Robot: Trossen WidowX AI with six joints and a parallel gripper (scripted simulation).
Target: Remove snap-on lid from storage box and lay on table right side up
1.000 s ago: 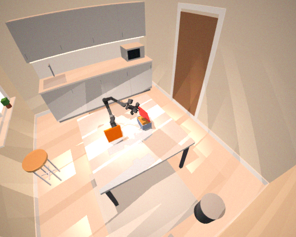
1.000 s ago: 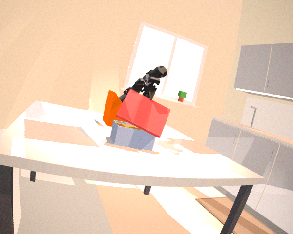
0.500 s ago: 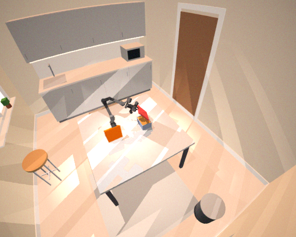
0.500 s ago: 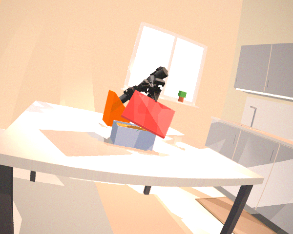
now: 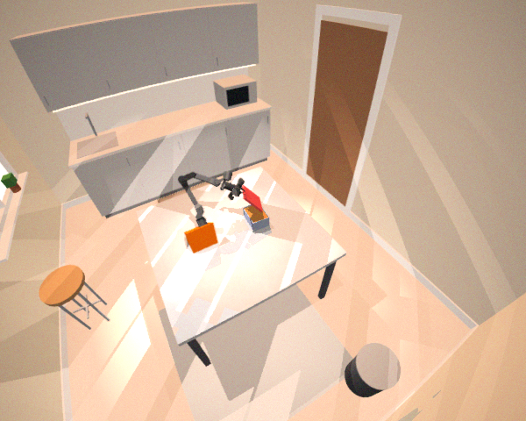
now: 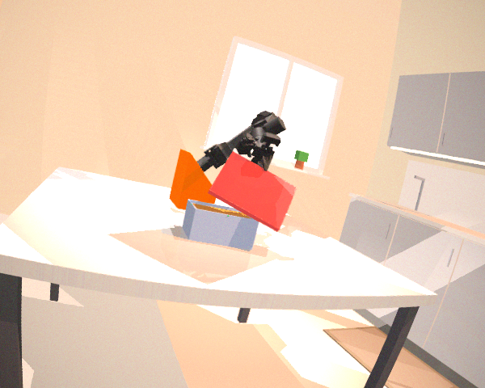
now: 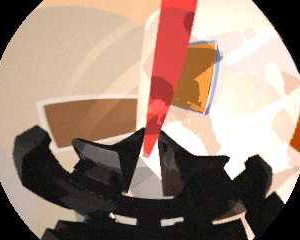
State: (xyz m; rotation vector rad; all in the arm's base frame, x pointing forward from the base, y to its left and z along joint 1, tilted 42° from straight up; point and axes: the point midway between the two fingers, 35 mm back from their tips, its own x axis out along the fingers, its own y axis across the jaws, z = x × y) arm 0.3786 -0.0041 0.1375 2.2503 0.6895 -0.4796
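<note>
Right now my gripper tip is 5 cm short of the lid, 4 cm to the left of it and 6 cm above it. Also, from my gripper tip: storage box (2 cm ahead, 13 cm to the right, 19 cm below).
</note>
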